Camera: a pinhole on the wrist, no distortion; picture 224 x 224 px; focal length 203.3 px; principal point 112.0 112.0 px. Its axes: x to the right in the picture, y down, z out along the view. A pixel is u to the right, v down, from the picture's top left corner.
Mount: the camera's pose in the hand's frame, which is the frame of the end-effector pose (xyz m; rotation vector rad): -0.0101 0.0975 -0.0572 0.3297 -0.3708 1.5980
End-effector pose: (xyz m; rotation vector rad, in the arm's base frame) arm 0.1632 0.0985 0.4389 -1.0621 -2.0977 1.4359
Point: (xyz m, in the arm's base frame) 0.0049 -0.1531 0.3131
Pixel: 157 144
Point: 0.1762 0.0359 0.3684
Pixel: 137 173
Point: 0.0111 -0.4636 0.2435
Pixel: 181 213
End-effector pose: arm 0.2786 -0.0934 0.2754 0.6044 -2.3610 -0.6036
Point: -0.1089 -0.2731 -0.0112
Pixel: 82 17
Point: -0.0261 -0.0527 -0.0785
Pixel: 134 92
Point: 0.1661 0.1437 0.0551
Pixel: 212 193
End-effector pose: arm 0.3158 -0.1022 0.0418 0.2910 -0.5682 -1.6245
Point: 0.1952 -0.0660 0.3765
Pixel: 191 84
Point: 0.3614 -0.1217 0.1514
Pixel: 203 34
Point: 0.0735 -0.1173 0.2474
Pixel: 95 66
